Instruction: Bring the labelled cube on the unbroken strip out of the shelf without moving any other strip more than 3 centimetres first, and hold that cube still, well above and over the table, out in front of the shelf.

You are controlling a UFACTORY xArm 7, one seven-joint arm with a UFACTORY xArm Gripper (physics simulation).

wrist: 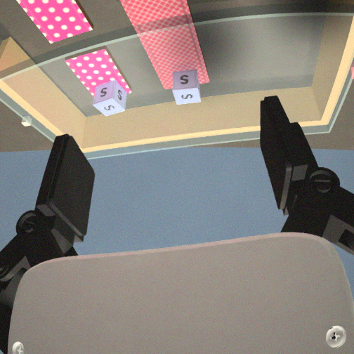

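Observation:
A shelf (240, 111) with pale wooden walls and a see-through top spans the upper part of the wrist view. Inside, a red checked strip (172, 50) runs back unbroken as far as it shows, with a pale cube (186, 87) marked S at its near end. To its left, a pink dotted strip is in two pieces, a near piece (95, 64) and a far piece (57, 20), with a gap between them. Another pale S cube (110, 98) is at the near piece's end. My gripper (167, 136) is wide open and empty; both cubes appear beyond its fingertips, between the fingers in the view.
A blue surface (175, 195) shows between and below the fingers. A small pale block (26, 121) is at the shelf's left edge. A sliver of something pink (352, 72) shows at the right edge. The shelf's side walls stand left and right of the strips.

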